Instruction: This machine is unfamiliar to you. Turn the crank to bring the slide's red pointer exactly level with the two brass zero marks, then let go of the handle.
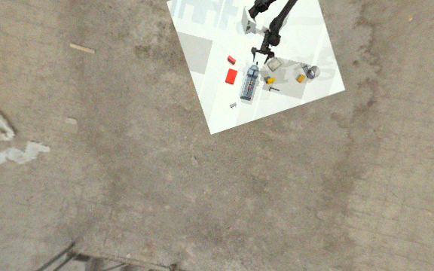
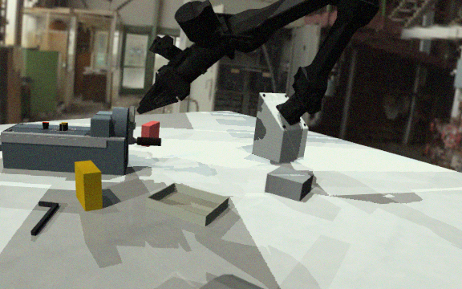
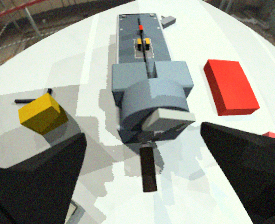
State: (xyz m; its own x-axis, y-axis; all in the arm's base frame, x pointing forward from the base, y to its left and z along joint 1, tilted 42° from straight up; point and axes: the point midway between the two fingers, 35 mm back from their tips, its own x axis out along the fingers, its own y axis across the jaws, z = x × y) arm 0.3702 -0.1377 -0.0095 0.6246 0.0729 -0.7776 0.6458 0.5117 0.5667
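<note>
Right now the dark crank handle is 7 cm below my gripper tip, 2 cm behind it and 1 cm to the left of it. From my gripper tip the other things lie so: red pointer 14 cm to the right, 14 cm ahead, 5 cm below; shallow grey tray 18 cm to the left, 12 cm below, 4 cm ahead; yellow block 16 cm ahead, 10 cm below, 7 cm to the left.
</note>
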